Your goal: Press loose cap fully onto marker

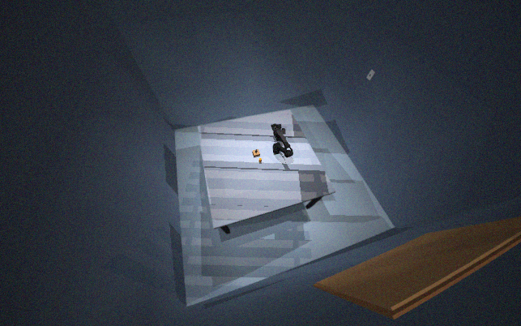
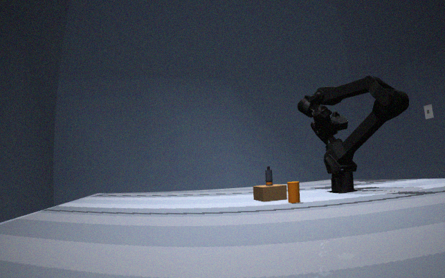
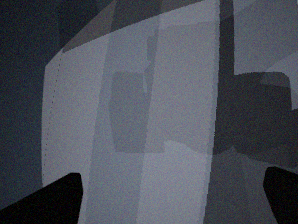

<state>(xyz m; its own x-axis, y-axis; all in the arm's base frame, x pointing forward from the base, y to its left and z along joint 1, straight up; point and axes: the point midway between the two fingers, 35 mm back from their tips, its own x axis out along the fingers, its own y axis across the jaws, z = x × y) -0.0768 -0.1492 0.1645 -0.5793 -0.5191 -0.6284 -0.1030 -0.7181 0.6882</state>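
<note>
My gripper tip is 320 mm short of the orange cap, 240 mm to the right of it and 120 mm above it. Also, from my gripper tip: holder block (340 mm ahead, 130 mm to the left, 120 mm below).
</note>
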